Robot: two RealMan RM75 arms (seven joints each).
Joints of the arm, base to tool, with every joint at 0 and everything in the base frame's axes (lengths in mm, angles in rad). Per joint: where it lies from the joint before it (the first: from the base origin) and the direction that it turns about. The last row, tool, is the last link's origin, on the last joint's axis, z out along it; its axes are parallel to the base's.
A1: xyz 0 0 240.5 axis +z
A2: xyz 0 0 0 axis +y
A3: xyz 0 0 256 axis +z
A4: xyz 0 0 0 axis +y
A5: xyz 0 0 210 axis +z
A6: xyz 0 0 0 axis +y
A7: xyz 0 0 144 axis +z
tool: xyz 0 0 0
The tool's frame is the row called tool.
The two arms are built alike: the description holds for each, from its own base.
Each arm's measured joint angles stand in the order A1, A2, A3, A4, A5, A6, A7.
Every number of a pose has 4 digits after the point.
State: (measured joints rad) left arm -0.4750 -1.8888 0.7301 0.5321 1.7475 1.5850 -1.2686; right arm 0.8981 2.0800 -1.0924 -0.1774 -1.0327 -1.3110 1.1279
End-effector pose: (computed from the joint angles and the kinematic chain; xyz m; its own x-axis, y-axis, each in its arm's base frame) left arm -0.2957 0.3336 0.0698 0.7704 0.2356 0.5925 0.4639 -0.8446 -0.2673; right arm 0.1263 0.4090 -0.0436 0.4834 -0.1840 -0.8559 -0.4861 -0.8695 -0.0876
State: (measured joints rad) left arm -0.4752 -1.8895 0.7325 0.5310 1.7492 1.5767 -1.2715; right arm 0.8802 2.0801 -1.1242 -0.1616 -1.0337 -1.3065 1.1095
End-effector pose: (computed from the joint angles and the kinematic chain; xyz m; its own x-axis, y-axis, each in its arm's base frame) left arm -0.2965 0.3341 0.0689 0.7707 0.2416 0.5896 0.4692 -0.8412 -0.2687; right arm 0.1370 0.4025 -0.0504 0.5106 -0.1996 -0.8363 -0.4902 -0.8667 -0.0925
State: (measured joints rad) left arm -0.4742 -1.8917 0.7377 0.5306 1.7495 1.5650 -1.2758; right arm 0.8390 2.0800 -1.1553 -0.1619 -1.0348 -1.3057 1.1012
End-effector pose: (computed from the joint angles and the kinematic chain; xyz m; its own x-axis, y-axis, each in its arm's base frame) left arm -0.2975 0.3346 0.0673 0.7704 0.2500 0.5865 0.4769 -0.8365 -0.2699; right arm 0.1534 0.3936 -0.0546 0.5275 -0.2207 -0.8204 -0.5062 -0.8571 -0.0950
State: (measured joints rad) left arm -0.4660 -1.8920 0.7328 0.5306 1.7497 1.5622 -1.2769; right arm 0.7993 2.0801 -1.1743 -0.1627 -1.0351 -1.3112 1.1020
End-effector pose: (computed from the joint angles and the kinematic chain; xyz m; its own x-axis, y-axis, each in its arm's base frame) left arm -0.3007 0.3326 0.0679 0.7664 0.2565 0.5889 0.4876 -0.8291 -0.2735; right arm 0.1682 0.3849 -0.0568 0.5285 -0.2449 -0.8129 -0.5275 -0.8450 -0.0884
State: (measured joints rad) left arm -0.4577 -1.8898 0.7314 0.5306 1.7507 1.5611 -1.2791; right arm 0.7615 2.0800 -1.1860 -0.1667 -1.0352 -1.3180 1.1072
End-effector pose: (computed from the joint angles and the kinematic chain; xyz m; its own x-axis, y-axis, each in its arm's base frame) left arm -0.3040 0.3304 0.0690 0.7644 0.2644 0.5880 0.4965 -0.8233 -0.2752; right arm 0.1811 0.3770 -0.0575 0.5221 -0.2669 -0.8101 -0.5498 -0.8314 -0.0804
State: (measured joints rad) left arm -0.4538 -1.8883 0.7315 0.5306 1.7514 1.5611 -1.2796; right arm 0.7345 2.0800 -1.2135 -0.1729 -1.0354 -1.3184 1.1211
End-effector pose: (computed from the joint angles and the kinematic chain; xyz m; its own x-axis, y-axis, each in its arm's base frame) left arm -0.3056 0.3293 0.0695 0.7642 0.2677 0.5868 0.4996 -0.8212 -0.2760; right arm 0.1899 0.3698 -0.0602 0.5249 -0.2941 -0.7987 -0.5626 -0.8240 -0.0664
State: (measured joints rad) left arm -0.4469 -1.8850 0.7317 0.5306 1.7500 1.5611 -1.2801; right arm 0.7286 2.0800 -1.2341 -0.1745 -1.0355 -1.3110 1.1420
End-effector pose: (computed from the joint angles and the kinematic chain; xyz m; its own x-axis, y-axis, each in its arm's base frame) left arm -0.3082 0.3275 0.0710 0.7634 0.2720 0.5859 0.5049 -0.8170 -0.2785; right arm 0.1924 0.3674 -0.0630 0.5262 -0.3198 -0.7879 -0.5727 -0.8182 -0.0504
